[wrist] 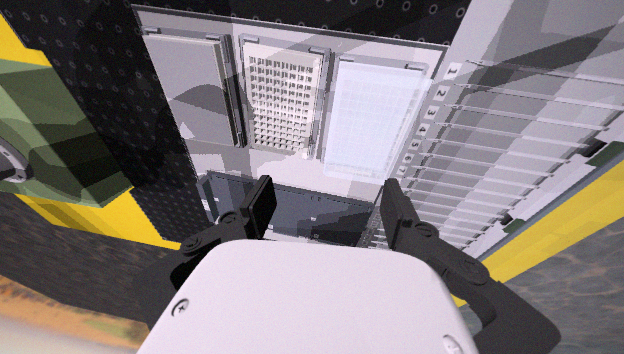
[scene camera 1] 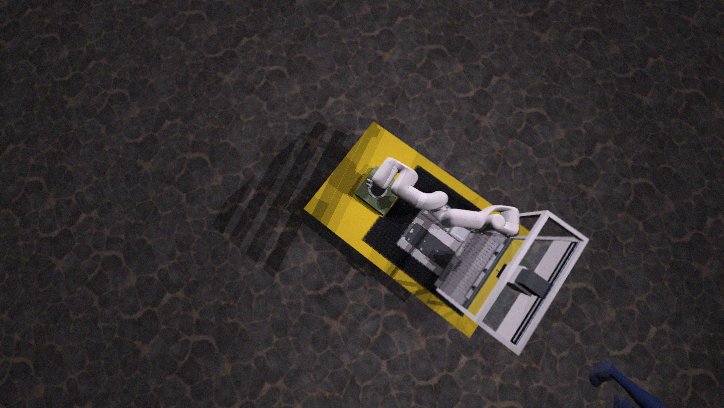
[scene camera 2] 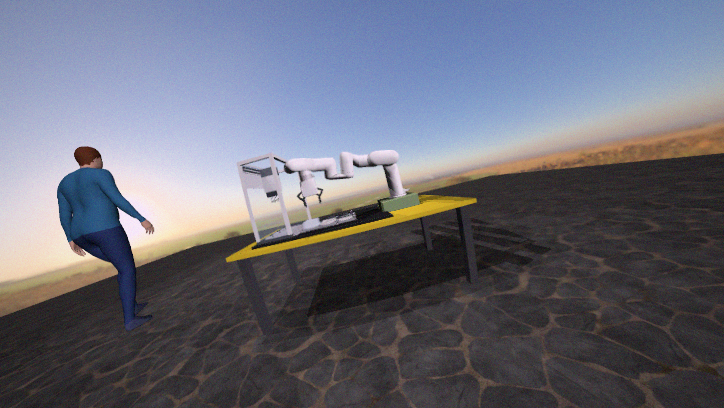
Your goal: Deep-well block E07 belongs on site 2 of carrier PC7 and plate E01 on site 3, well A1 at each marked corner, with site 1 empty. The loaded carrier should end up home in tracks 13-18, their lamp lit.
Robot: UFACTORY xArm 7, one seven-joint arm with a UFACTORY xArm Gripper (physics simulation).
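Places are measured from the arm's base along level axes (x ahead, y left, z up), in centimetres.
Pixels of known places: gripper, fingertip midpoint: (wrist: 326, 191) (scene camera 1: 464, 227) (scene camera 2: 313, 205); arm's base, link origin: (scene camera 1: 377, 189) (scene camera 2: 397, 196).
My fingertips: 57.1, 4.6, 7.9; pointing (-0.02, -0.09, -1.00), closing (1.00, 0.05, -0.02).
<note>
Ahead of a thing's pixels: the offset from my fingertips to its middle, as dx, dy, dz. Level surfaces: height alone.
My gripper (wrist: 326, 191) (scene camera 2: 312, 203) is open and empty, high above the station; the arm hides it in scene camera 1. A dark carrier @(-8.7, -18.9, -12.6) (wrist: 320, 206) (scene camera 1: 436, 244) lies below the fingers, partly hidden by them and the gripper body. Beyond it in the wrist view are three holders in a row. The left one bears a flat grey plate or lid @(-18.0, +3.4, -12.2) (wrist: 187, 65), the middle one a cream many-welled block @(-6.9, +2.3, -12.2) (wrist: 282, 102), the right one a pale blue translucent plate @(+3.7, +0.7, -10.8) (wrist: 375, 120) (scene camera 1: 459, 233). Labels E07, E01 and PC7 cannot be read. Tracks 13-18 and their lamp cannot be made out.
A numbered track deck @(dz -14.1) (wrist: 505, 127) (scene camera 1: 468, 268) adjoins the holders. A white gantry frame (scene camera 1: 553, 299) (scene camera 2: 279, 202) stands past it at the table end. The arm's green base (scene camera 1: 377, 202) (scene camera 2: 400, 202) is at the other end of the yellow table @(dz -15.4) (scene camera 1: 349, 228) (scene camera 2: 435, 205). A person (scene camera 2: 96, 202) stands nearby.
</note>
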